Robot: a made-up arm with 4 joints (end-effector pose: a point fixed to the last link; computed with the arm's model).
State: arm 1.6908 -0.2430 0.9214 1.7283
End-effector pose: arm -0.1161 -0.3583 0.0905 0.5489 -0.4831 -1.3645
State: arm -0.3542 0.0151 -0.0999 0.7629
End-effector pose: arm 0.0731 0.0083 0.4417 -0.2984 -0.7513 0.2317
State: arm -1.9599 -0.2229 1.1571 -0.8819
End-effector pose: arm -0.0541 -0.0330 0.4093 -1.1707 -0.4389 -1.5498
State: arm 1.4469 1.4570 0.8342 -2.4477
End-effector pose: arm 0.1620 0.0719 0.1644 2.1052 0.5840 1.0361
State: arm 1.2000 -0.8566 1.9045 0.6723
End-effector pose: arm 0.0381 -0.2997 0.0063 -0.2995 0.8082 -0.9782
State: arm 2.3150 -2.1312 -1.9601 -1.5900
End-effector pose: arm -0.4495 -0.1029 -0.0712 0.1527 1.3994 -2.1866
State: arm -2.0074 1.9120 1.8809 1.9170
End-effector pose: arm -0.3501 0.0390 -0.0787 -0.4896 2.8813 -0.1004
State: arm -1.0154 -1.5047 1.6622 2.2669
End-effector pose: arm 0.0462 0.1644 -0.0633 -2.5586 -0.3006 0.8972
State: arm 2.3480 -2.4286 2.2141 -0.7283
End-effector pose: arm -0.1549 -0.0524 -0.2736 -0.6048 1.6501 0.4244
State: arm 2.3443 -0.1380 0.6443 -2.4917
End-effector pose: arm -0.3055 0.0844 0.2378 -0.9480 -1.3258 -2.2611
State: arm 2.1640 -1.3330 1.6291 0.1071
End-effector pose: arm -0.0402 0.0931 -0.2172 0.6052 1.4959 0.2054
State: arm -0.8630 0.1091 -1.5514 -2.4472
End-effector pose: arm 0.0257 -0.3456 0.2332 2.2419 -2.1047 0.2821
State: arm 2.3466 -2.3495 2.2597 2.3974
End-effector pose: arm -0.1945 -0.0256 0.3525 0.3289 -1.3219 0.5307
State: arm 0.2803 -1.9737 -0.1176 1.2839
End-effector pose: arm 0.1320 -0.1098 0.0263 0.3888 0.6873 0.0899
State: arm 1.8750 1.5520 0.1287 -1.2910
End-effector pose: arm 0.2045 -0.1946 -0.1005 1.9902 -0.1648 -0.2629
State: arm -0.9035 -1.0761 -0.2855 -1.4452
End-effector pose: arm -0.3356 -0.2009 0.0771 -0.4207 2.4620 -0.7736
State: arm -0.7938 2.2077 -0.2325 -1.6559
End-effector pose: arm 0.1318 0.1653 0.4366 -0.9927 -0.5611 0.1413
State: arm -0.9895 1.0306 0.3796 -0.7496
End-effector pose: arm 0.1856 0.0680 0.3831 -0.6824 -0.3639 -0.0804
